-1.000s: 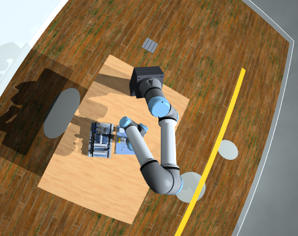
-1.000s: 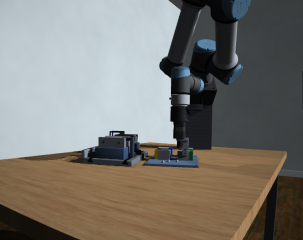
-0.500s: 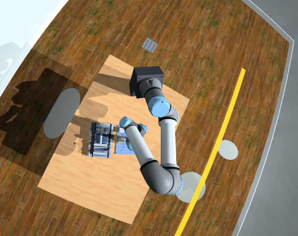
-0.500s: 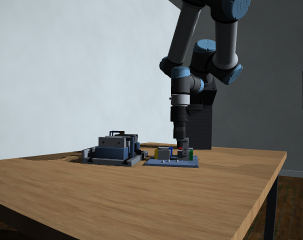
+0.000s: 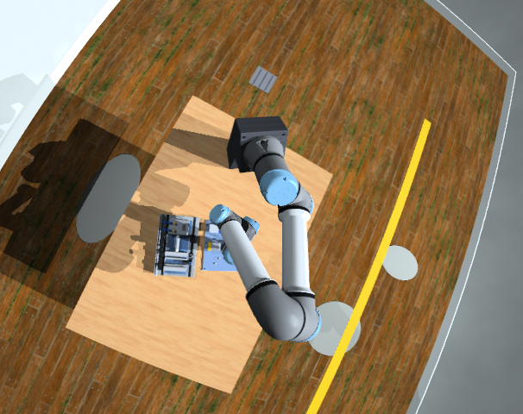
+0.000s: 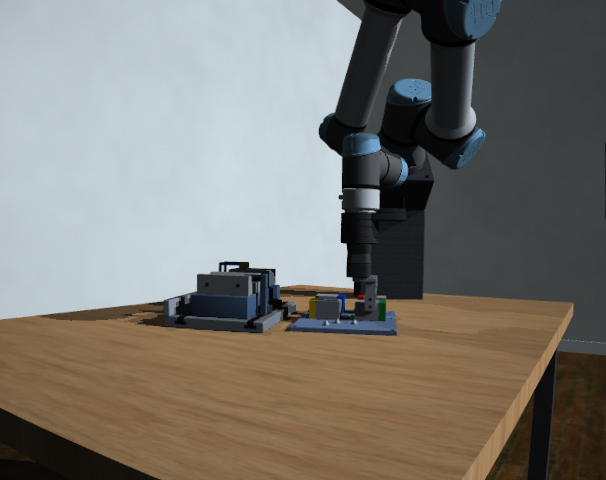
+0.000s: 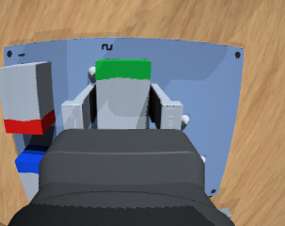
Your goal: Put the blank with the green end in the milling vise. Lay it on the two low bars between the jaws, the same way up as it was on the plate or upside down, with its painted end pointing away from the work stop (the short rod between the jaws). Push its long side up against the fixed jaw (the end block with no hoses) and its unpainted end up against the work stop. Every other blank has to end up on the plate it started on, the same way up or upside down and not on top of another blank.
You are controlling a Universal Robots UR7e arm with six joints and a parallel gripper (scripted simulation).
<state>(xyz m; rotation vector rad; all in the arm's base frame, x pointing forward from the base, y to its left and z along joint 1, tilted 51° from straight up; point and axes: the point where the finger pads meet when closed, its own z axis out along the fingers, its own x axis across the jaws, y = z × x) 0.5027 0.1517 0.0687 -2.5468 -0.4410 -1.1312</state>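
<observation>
Now: the blue plate 4 cm to the right of my hand, 4 cm below it and 2 cm ahead of it. Round my hand: green-ended blank: 2 cm below; then red-ended blank: 8 cm behind, 5 cm to the right, 2 cm below; then yellow-ended blank: 8 cm to the right, 5 cm ahead, 2 cm below.
</observation>
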